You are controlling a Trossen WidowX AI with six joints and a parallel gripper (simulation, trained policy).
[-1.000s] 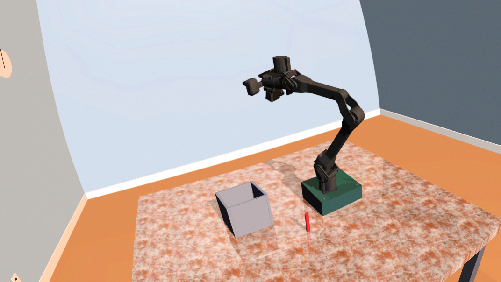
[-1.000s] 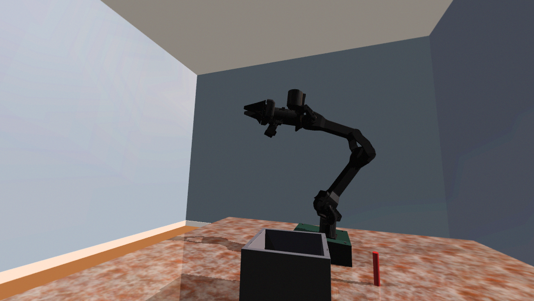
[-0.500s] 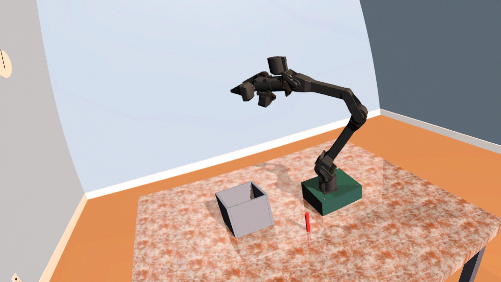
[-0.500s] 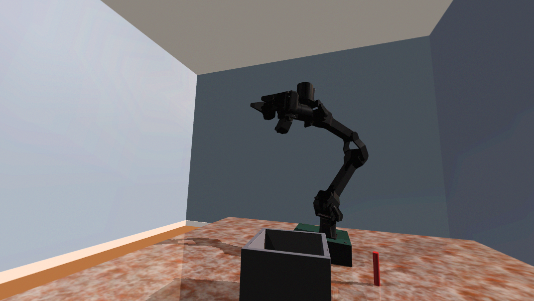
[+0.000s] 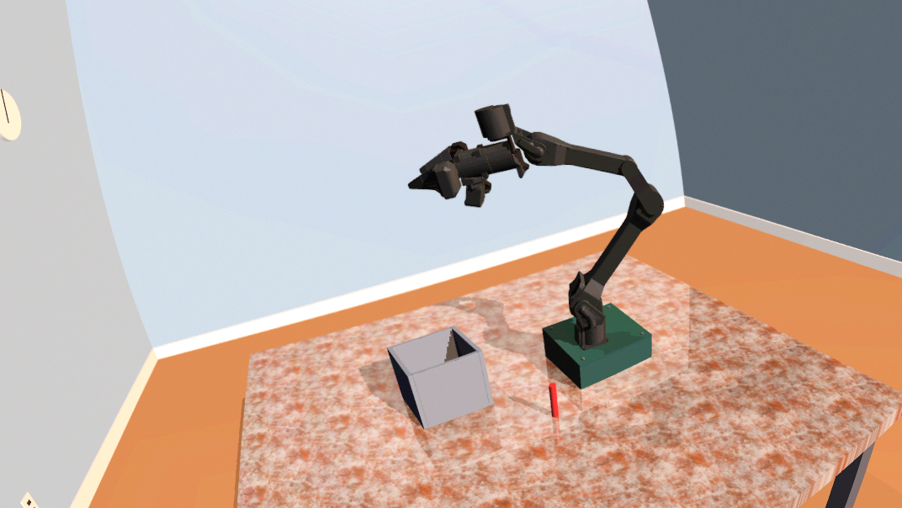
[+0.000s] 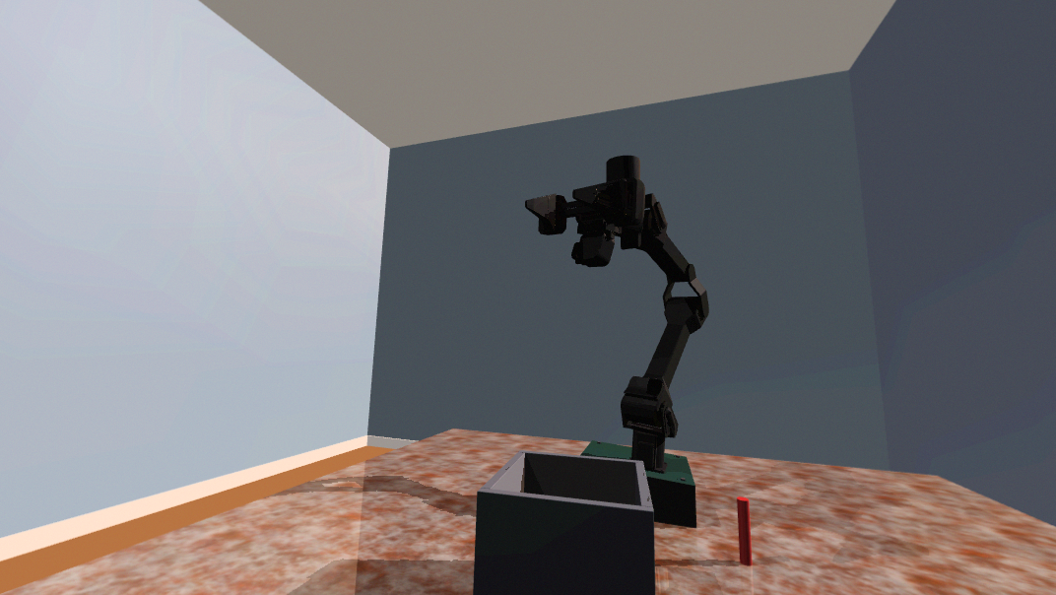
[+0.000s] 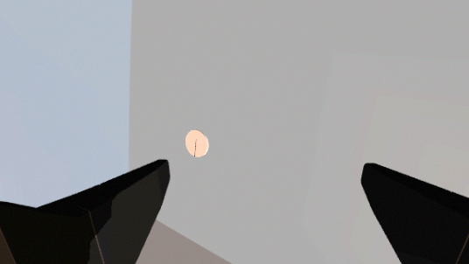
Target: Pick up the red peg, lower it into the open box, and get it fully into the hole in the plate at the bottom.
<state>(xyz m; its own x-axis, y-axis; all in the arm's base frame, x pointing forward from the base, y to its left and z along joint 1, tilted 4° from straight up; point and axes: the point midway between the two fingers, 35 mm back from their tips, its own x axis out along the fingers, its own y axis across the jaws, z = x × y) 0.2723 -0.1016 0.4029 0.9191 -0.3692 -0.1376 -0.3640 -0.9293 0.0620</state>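
My gripper tip is 440 mm above the red peg, 230 mm to the right of it and 150 mm past it. Round my gripper tip: plate (430 mm below, 50 mm to the left, 50 mm ahead).
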